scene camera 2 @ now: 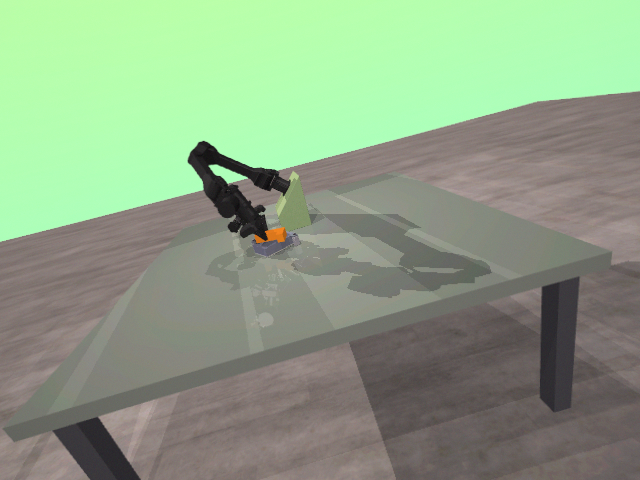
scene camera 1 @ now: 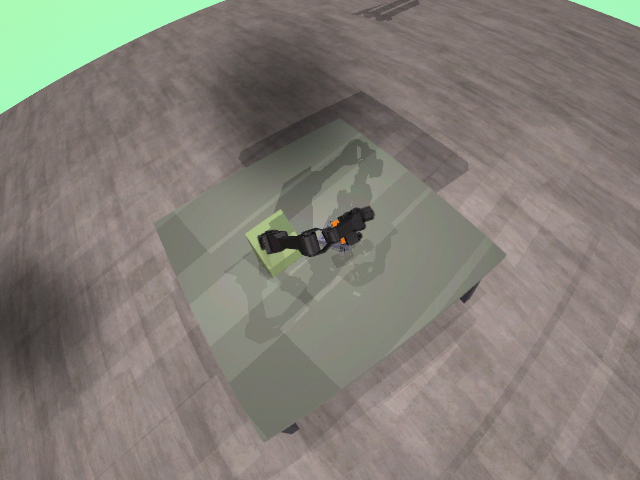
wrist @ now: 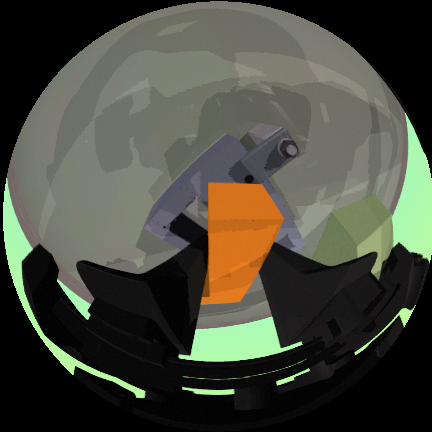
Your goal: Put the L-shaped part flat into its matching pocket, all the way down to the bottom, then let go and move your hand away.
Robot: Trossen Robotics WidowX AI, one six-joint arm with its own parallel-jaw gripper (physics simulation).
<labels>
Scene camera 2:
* my gripper: 267, 238
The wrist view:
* my gripper: 231, 241
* orange L-shaped part: 242, 220, held by my gripper
</labels>
